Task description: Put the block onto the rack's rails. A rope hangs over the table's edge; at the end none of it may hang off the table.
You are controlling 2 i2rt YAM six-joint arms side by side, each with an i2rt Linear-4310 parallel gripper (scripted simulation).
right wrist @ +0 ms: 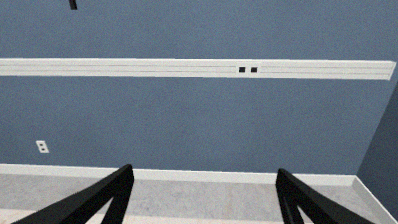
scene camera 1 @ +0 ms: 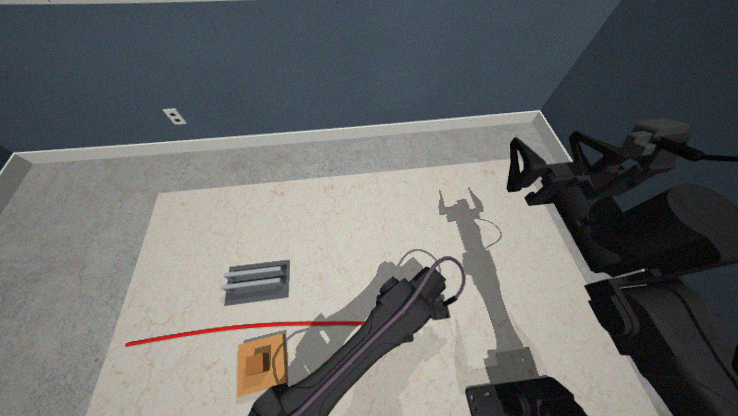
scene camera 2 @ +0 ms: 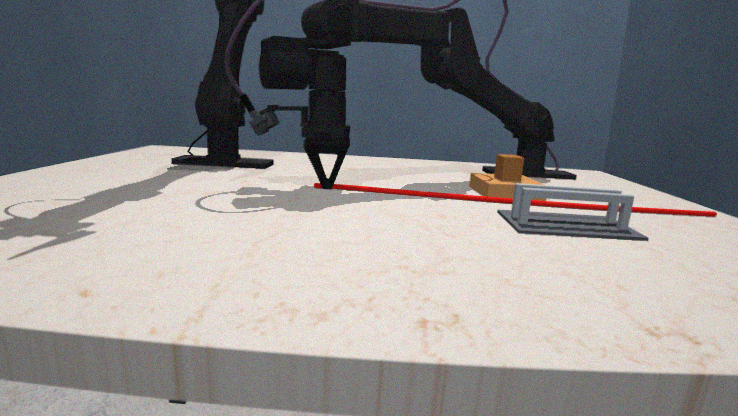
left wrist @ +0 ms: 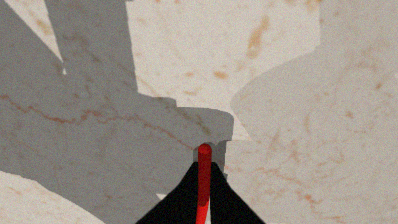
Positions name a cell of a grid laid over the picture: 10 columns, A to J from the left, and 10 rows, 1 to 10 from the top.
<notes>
In view: my left gripper (scene camera 2: E5), my right gripper (scene camera 1: H4), a grey rack (scene camera 2: H6) and an orange block (scene camera 1: D9).
The grey rack is seen too in scene camera 1 (scene camera 1: D7). The orange block shows as well in scene camera 2 (scene camera 2: G5). My left gripper also shows in the left wrist view (left wrist: F8). The right wrist view does not show the grey rack: it is out of frame. The left wrist view misses the grey rack: it is out of frame.
</notes>
